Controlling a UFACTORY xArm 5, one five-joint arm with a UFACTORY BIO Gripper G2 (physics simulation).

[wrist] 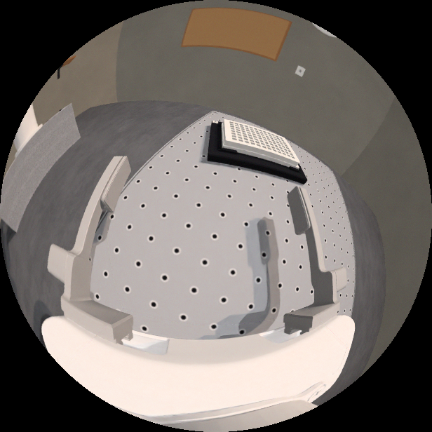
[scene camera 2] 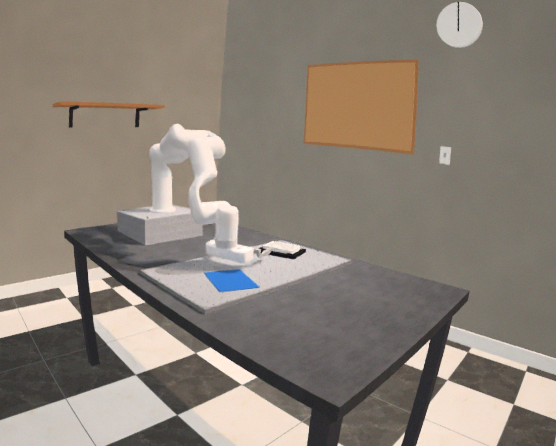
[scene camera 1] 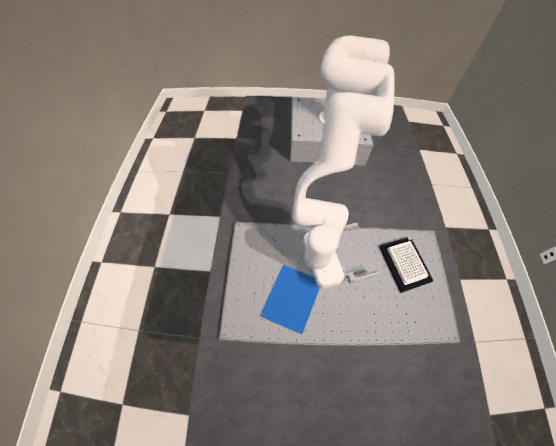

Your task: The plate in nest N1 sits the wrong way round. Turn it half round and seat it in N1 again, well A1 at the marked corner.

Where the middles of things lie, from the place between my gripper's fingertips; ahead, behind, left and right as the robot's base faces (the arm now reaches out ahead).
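From my hand, I see the black nest N1 (wrist: 239, 159) 3 cm below, 14 cm to the left and 1 cm ahead. There's also the white well plate (scene camera 1: 408, 264), and that's 2 cm below my hand, 14 cm to the left of it and 1 cm ahead. As for the flat blue rectangle (scene camera 1: 291, 300), it's 4 cm below my hand, 20 cm to the right of it and 19 cm ahead.
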